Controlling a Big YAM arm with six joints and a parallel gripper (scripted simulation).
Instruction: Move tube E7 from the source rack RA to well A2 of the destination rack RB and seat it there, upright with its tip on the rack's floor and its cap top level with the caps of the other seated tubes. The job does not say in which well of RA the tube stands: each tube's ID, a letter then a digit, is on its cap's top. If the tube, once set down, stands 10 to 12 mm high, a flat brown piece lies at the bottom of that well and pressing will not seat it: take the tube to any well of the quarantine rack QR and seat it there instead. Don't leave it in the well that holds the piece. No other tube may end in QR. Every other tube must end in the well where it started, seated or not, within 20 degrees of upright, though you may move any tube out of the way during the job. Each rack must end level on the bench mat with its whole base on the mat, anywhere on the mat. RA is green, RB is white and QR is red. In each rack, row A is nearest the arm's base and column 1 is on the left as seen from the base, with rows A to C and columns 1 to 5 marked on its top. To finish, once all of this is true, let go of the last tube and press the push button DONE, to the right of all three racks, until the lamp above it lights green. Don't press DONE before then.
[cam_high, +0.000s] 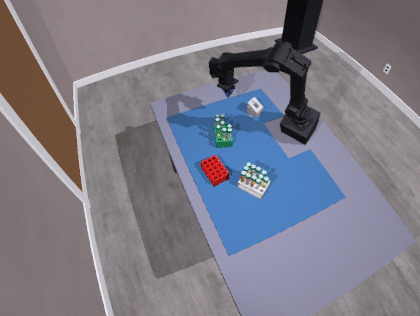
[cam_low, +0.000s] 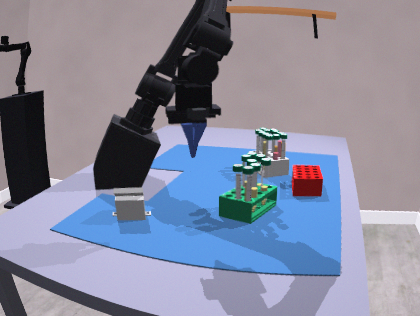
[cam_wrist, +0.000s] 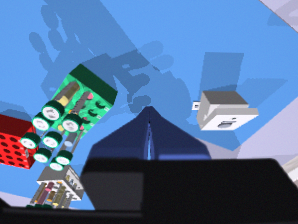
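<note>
My gripper is now 170 mm past the grey done button box, 140 mm above it and 60 mm to the right of it. Round my hand: green rack ra (140 mm below, 120 mm to the left, 110 mm ahead); then red rack QR (280 mm to the left, 270 mm ahead, 140 mm below); then white rack RB (450 mm to the left, 150 mm ahead, 140 mm below).
</note>
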